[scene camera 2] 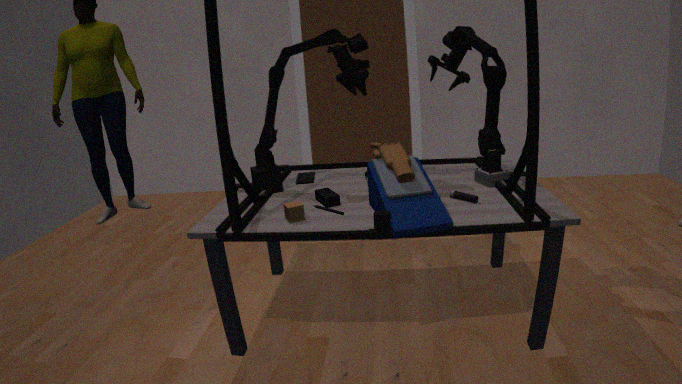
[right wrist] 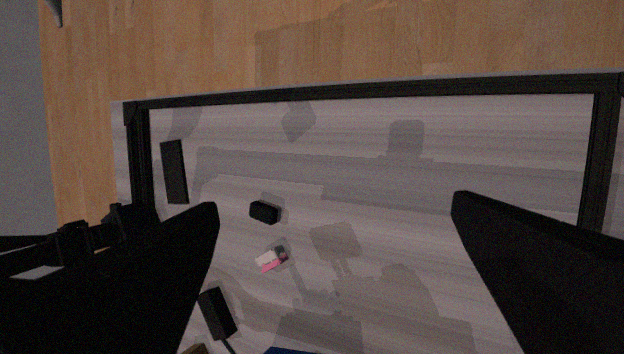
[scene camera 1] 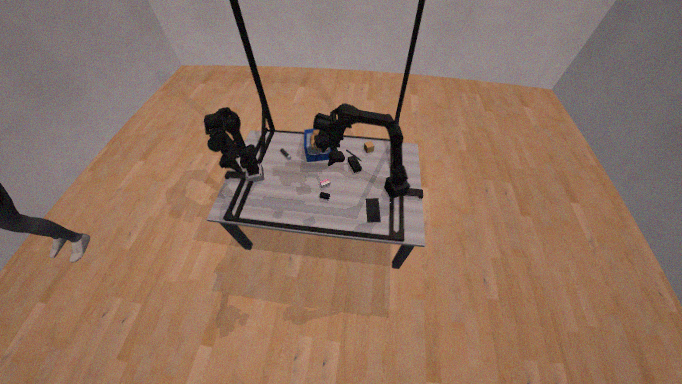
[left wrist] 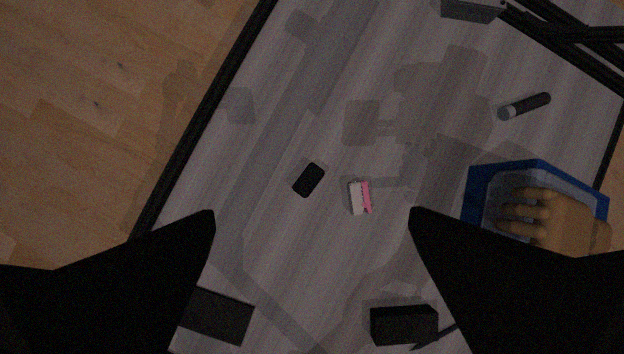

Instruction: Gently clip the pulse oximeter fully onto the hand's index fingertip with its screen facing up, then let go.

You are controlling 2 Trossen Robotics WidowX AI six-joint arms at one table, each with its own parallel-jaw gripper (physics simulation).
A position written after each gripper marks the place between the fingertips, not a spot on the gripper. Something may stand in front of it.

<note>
The left gripper (scene camera 2: pixel 360 95) is open and holds nothing. The right gripper (scene camera 1: pixel 249 171) is open, with nothing in its grasp. Further things: a pulse oximeter (left wrist: pixel 358 192) and a blue block (left wrist: pixel 478 177).
The left gripper shows as well in the left wrist view (left wrist: pixel 313 218). The right gripper is seen too in the right wrist view (right wrist: pixel 335 208).
</note>
